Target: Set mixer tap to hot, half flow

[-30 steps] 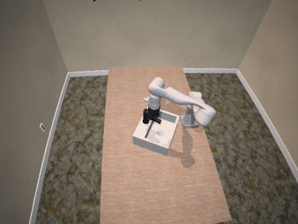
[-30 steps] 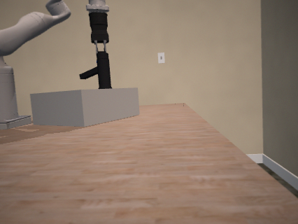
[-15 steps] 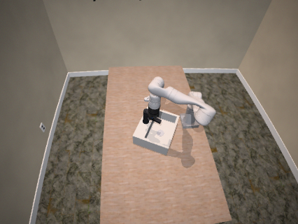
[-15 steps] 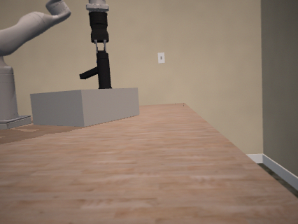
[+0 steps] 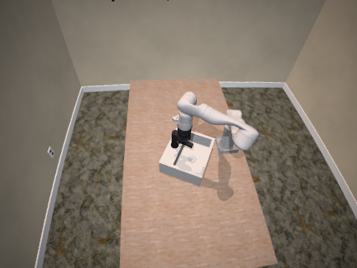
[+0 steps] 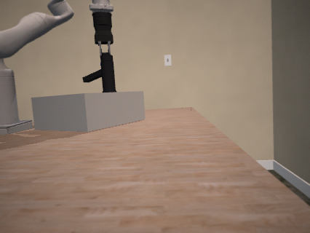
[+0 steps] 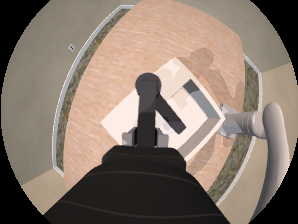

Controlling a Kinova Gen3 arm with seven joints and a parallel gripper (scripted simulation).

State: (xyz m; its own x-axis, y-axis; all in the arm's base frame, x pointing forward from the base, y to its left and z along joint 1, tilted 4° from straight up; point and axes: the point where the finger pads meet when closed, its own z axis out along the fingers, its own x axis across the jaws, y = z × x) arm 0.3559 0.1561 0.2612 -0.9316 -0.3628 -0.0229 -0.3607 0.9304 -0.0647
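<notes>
My gripper is now 3 cm to the left of the lever, 1 cm short of it and 1 cm above it. Also, from my hand: white sink block (25 cm below, 8 cm behind, 3 cm to the right); then black mixer tap (6 cm below, 5 cm to the right, 1 cm ahead).
</notes>
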